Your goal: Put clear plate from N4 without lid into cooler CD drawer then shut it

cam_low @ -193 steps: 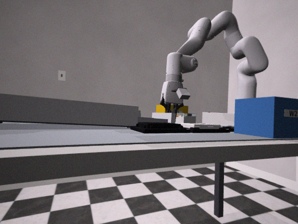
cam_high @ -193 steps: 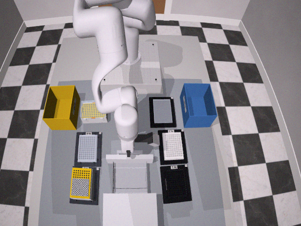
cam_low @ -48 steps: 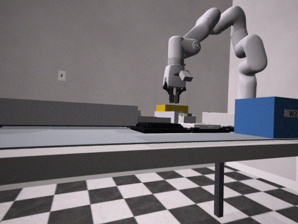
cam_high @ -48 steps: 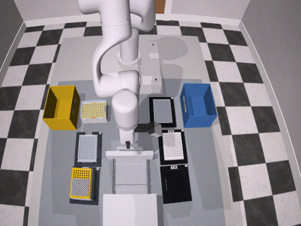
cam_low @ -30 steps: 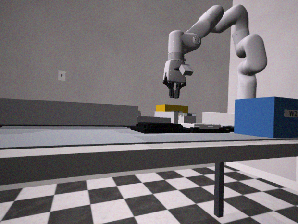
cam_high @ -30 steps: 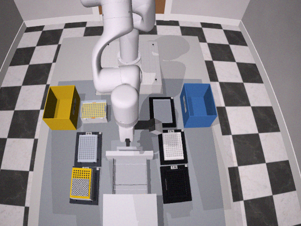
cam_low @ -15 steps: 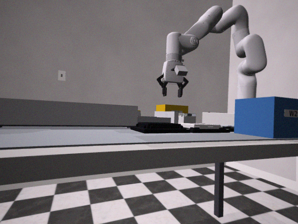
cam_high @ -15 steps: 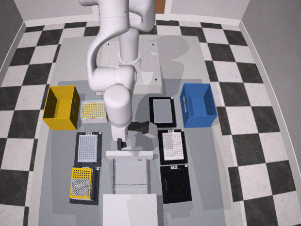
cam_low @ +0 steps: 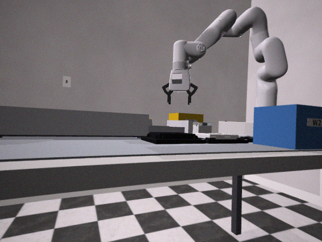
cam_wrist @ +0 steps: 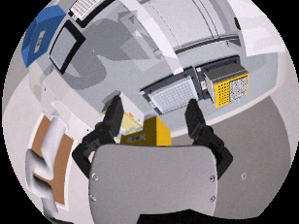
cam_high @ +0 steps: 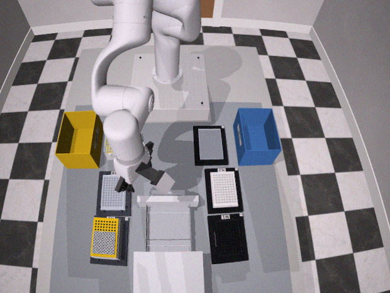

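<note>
My gripper is now 2 cm short of the clear plate, 11 cm to the left of it and 14 cm above it. From my hand the other things lie so: cooler drawer: 14 cm ahead, 10 cm to the left, 13 cm below; then yellow tube rack: 18 cm ahead, 10 cm to the right, 10 cm below; then dark nest N4: 2 cm ahead, 11 cm to the right, 15 cm below.
</note>
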